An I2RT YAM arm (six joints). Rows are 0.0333 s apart.
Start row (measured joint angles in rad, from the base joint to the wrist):
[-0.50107, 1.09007, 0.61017, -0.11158, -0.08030, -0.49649]
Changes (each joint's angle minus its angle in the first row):
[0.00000, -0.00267, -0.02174, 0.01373, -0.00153, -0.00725]
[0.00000, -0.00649, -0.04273, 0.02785, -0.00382, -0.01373]
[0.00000, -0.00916, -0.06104, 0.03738, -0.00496, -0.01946]
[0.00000, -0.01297, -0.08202, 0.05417, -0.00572, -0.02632]
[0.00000, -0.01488, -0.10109, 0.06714, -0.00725, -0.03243]
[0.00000, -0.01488, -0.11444, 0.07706, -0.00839, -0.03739]
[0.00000, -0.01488, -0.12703, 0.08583, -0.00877, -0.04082]
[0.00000, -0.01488, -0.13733, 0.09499, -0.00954, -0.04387]
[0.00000, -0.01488, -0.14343, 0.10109, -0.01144, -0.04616]
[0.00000, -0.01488, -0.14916, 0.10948, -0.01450, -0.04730]
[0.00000, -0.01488, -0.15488, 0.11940, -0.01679, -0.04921]
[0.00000, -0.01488, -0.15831, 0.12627, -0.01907, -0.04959]
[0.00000, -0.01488, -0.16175, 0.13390, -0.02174, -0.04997]
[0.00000, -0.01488, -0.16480, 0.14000, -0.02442, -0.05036]
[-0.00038, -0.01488, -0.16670, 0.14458, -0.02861, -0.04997]
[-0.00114, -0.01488, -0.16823, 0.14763, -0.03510, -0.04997]
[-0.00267, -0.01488, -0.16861, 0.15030, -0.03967, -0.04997]
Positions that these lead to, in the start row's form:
[-0.50107, 1.08740, 0.58843, -0.09785, -0.08183, -0.50374]
[-0.50107, 1.08358, 0.56744, -0.08373, -0.08412, -0.51022]
[-0.50107, 1.08091, 0.54913, -0.07420, -0.08526, -0.51595]
[-0.50107, 1.07710, 0.52815, -0.05741, -0.08602, -0.52281]
[-0.50107, 1.07519, 0.50908, -0.04444, -0.08755, -0.52892]
[-0.50107, 1.07519, 0.49573, -0.03452, -0.08869, -0.53388]
[-0.50107, 1.07519, 0.48314, -0.02575, -0.08907, -0.53731]
[-0.50107, 1.07519, 0.47284, -0.01659, -0.08984, -0.54036]
[-0.50107, 1.07519, 0.46674, -0.01049, -0.09174, -0.54265]
[-0.50107, 1.07519, 0.46101, -0.00210, -0.09480, -0.54379]
[-0.50107, 1.07519, 0.45529, 0.00782, -0.09709, -0.54570]
[-0.50107, 1.07519, 0.45186, 0.01469, -0.09937, -0.54608]
[-0.50107, 1.07519, 0.44842, 0.02232, -0.10204, -0.54646]
[-0.50107, 1.07519, 0.44537, 0.02842, -0.10472, -0.54685]
[-0.50145, 1.07519, 0.44347, 0.03300, -0.10891, -0.54646]
[-0.50221, 1.07519, 0.44194, 0.03605, -0.11540, -0.54646]
[-0.50374, 1.07519, 0.44156, 0.03872, -0.11997, -0.54646]

